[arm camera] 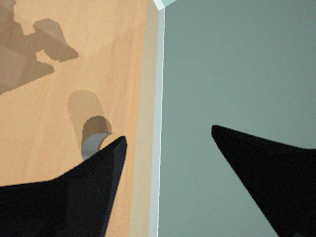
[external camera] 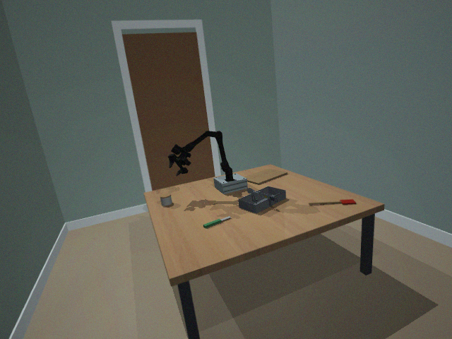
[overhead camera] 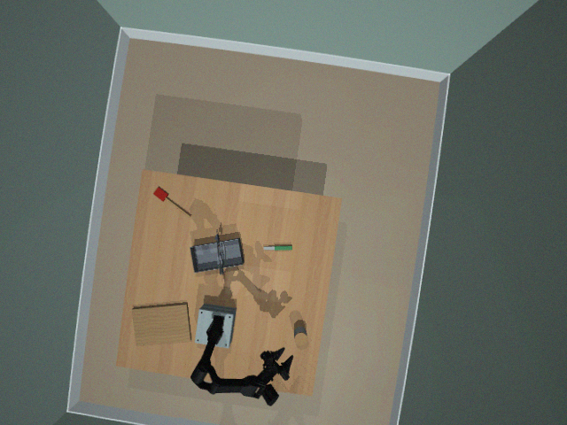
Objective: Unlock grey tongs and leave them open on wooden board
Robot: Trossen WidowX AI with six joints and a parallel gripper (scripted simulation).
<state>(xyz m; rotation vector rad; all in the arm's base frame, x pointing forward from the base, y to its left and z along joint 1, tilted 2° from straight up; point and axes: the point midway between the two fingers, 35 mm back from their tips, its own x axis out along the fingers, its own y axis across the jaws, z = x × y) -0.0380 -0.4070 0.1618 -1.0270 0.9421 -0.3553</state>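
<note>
Now: gripper tip 50 cm to the right of the grey roasting tin, 40 cm short of it and 21 cm above it. Also, from my gripper tip: wooden board 81 cm to the left, 23 cm below, 10 cm behind; small cup 21 cm below, 8 cm to the right, 3 cm behind; yellow lock piece 49 cm to the left, 47 cm ahead, 17 cm below.
</note>
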